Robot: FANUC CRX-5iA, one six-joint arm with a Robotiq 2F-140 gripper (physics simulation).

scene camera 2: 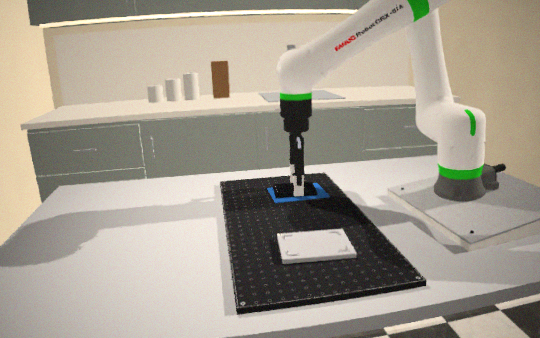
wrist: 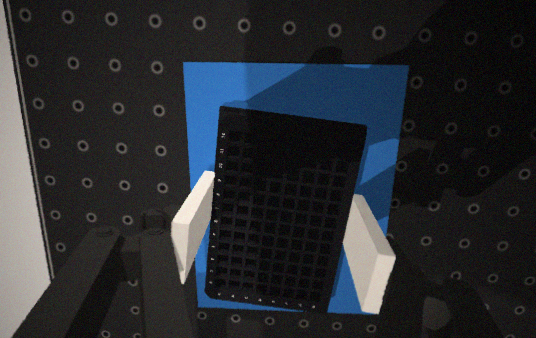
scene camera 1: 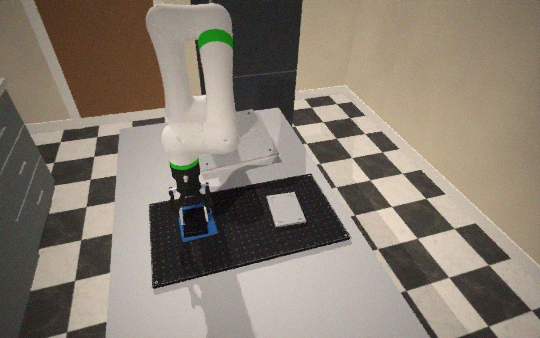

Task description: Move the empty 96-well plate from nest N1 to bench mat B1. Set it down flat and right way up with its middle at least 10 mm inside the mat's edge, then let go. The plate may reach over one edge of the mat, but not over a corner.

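Pixels of known places: gripper, between the fingertips: (scene camera 2: 296, 190) (wrist: 280, 204) (scene camera 1: 194, 220); arm's base, origin of its link: (scene camera 2: 459, 190).
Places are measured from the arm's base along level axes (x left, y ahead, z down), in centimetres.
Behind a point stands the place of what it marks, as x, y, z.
The black 96-well plate (scene camera 1: 196, 228) {-23.1, 47.9, 1.7} (scene camera 2: 281, 190) {-21.8, 48.7, 1.2} (wrist: 280, 240) {-22.8, 45.9, 2.1} is level and right way up over blue bench mat B1 (scene camera 1: 213, 230) {-17.4, 50.4, 2.6} (scene camera 2: 323, 192) {-19.0, 36.0, 2.6} (wrist: 210, 85) {-26.6, 36.0, 2.6}. It is very low; whether it touches the mat I cannot tell. It is turned slightly against the mat, and its lower short side lies about at the mat's lower edge in the wrist view. My gripper (scene camera 1: 194, 215) {-22.7, 43.5, 2.2} (scene camera 2: 298, 188) {-22.7, 43.5, 2.2} (wrist: 280, 204) {-22.7, 43.5, 2.2} is shut on the plate, its white pads on the long sides. White nest N1 (scene camera 1: 286, 209) {11.8, 51.5, 1.6} (scene camera 2: 316, 245) {13.0, 50.6, 1.6} stands empty.
The mat and nest are on a black perforated board (scene camera 1: 240, 240) {-9.6, 58.2, 2.8} (scene camera 2: 255, 270) {17.0, 65.7, 2.8} (wrist: 90, 165) {-34.9, 40.7, 2.8} on the grey table (scene camera 1: 310, 290) {5.2, 84.3, 4.1} (scene camera 2: 150, 280) {12.7, 87.5, 4.1}. The arm's base plate (scene camera 1: 260, 142) {18.4, 6.8, 0.7} (scene camera 2: 450, 220) {13.3, 13.9, 1.4} is behind the board in scene camera 1.
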